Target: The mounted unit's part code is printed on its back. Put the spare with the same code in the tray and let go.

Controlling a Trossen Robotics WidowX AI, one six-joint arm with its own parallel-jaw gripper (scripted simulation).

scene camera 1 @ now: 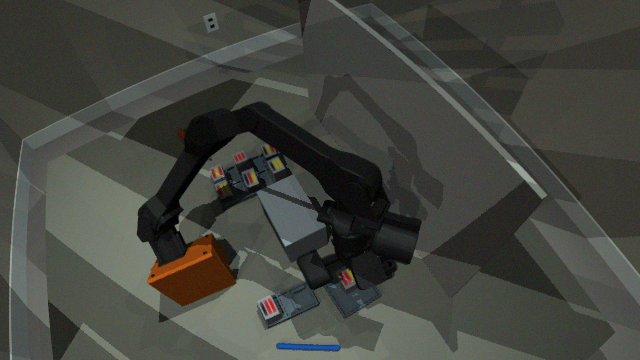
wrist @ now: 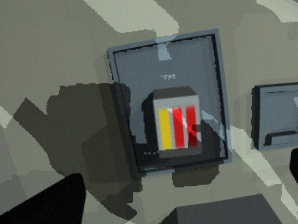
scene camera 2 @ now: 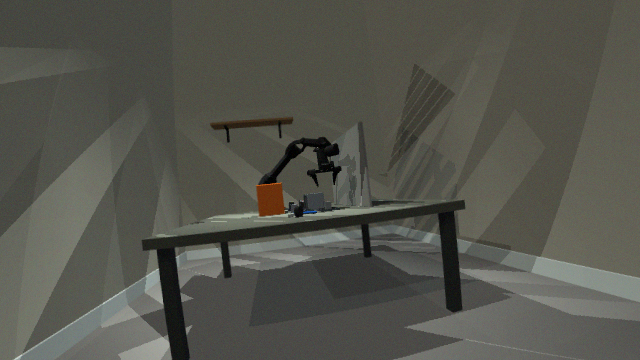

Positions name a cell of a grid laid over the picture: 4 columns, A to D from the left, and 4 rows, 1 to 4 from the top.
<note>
My gripper (scene camera 1: C3) is open, holding nothing. I also see a dark grey tray (scene camera 1: C4) and a grey mounted unit (scene camera 1: B3).
My gripper is seen too in the wrist view (wrist: C4). The dark grey tray is seen too in the wrist view (wrist: C2).
</note>
